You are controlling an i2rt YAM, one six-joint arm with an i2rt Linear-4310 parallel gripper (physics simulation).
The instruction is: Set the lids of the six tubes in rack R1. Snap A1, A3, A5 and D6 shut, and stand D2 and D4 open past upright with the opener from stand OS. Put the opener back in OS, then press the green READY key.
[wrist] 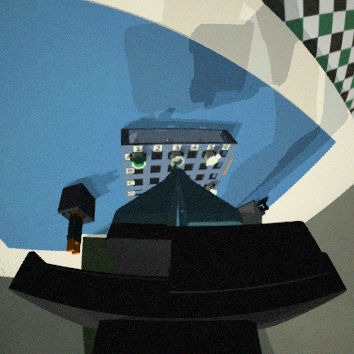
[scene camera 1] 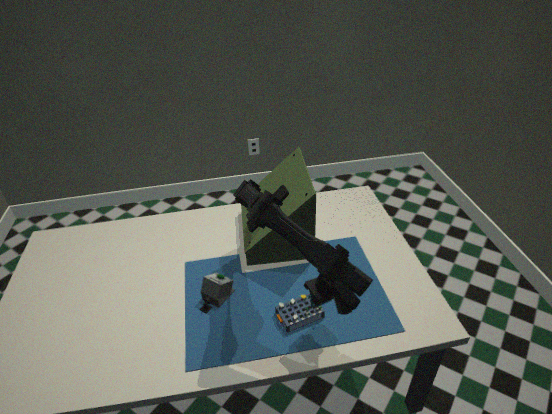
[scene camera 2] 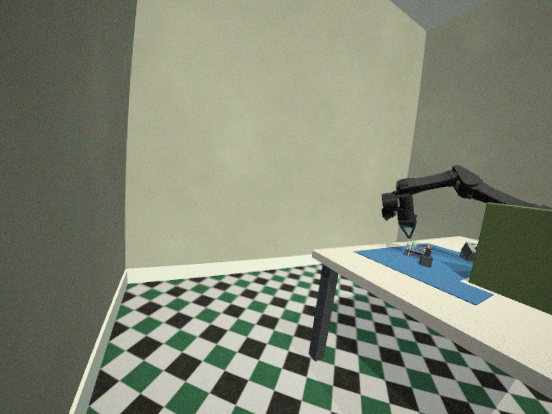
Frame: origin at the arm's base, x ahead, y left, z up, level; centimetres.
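Seen in the pictures: gripper, between the fingertips: [wrist: 177, 174] [scene camera 1: 312, 307] [scene camera 2: 409, 238]; arm's base, origin of its link: [scene camera 2: 540, 249].
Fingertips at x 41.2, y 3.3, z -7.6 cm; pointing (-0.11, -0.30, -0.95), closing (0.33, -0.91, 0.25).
Pixels of each thing's top centre, then the offset from my fingertips to it. Level surfaces: height alone.
- Rack R1, centre of its top: [wrist: 189, 191] [scene camera 1: 298, 303] [scene camera 2: 420, 243] dx -3.8, dy -3.2, dz -1.5 cm
- green lid, centre of its top: [wrist: 139, 164] dx -0.9, dy +2.7, dz -1.8 cm
- white lid, centre of its top: [wrist: 212, 160] dx -0.6, dy -5.1, dz -3.1 cm
- yellow lid, centre of its top: [scene camera 1: 303, 296] dx -7.3, dy -0.5, dz -3.1 cm
- orange-tipped opener, centre of its top: [wrist: 72, 251] dx -12.1, dy +9.0, dz +1.2 cm
- grey box, centre of its top: [wrist: 253, 242] [scene camera 1: 215, 277] [scene camera 2: 476, 243] dx -19.3, dy -26.2, dz +1.1 cm
- green READY key, centre of its top: [scene camera 1: 220, 274] dx -20.8, dy -24.6, dz +0.2 cm
- mat, height of its surface: dz -7.3 cm
Rack R1 [scene camera 1: 306, 324] [wrist: 172, 136] stands on the blue mat. In the wrist view a green lid [wrist: 138, 161] is at A1, a pale ring-shaped tube top [wrist: 177, 161] at A3 and a white lid [wrist: 213, 159] at A5; whether each is snapped is too small to tell. Row D is mostly behind the fingers; in scene view 1 a yellow lid [scene camera 1: 303, 297] and two white ones show along it. My gripper [scene camera 2: 409, 237] [wrist: 177, 174] is shut and empty, tips just above the rack, in line with column 3. The orange-tipped opener [wrist: 74, 232] stands in stand OS [wrist: 76, 201] [scene camera 2: 426, 261].
A grey box [scene camera 1: 217, 294] [scene camera 2: 468, 252] [wrist: 251, 212] with the green READY key [scene camera 1: 220, 276] stands on the left of the mat [scene camera 1: 260, 337] in scene view 1. A tall green panel [scene camera 1: 287, 182] [scene camera 2: 520, 250] stands behind the mat, beside the arm.
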